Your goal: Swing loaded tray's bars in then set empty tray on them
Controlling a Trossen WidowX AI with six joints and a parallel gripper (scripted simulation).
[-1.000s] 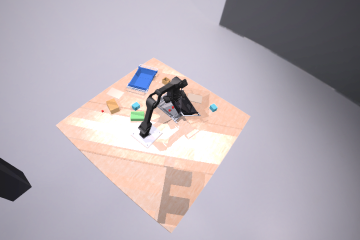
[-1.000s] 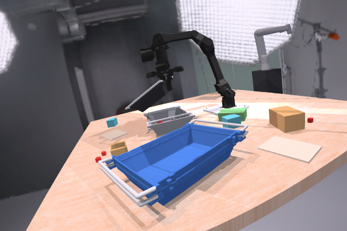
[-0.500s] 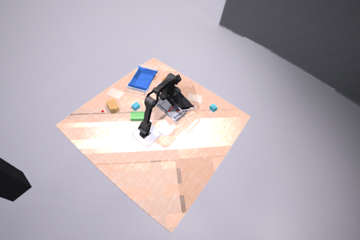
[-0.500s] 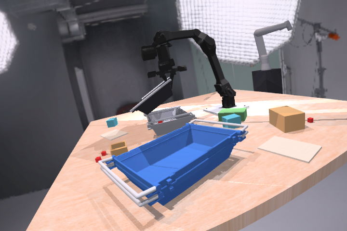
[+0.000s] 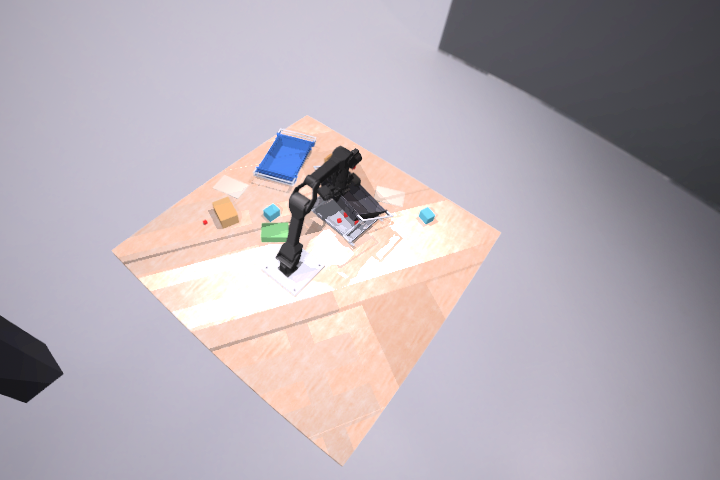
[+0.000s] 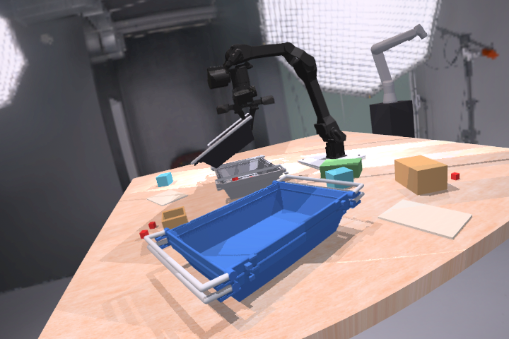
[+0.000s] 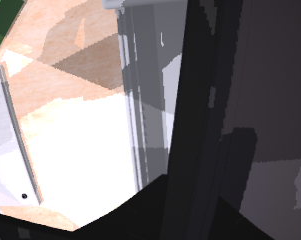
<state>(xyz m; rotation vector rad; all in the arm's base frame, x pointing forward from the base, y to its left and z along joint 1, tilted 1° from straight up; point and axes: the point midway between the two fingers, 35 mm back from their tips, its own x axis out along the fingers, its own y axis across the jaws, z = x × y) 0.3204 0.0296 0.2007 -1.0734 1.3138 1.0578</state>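
Now: gripper tip 8 cm short of the black tray, 2 cm to the left of it and 1 cm above it. Round my gripper tip: small box (27 cm ahead, 27 cm to the left, 16 cm below); red block (7 cm ahead, 7 cm to the right, 17 cm below); green block (24 cm behind, 15 cm to the left, 16 cm below).
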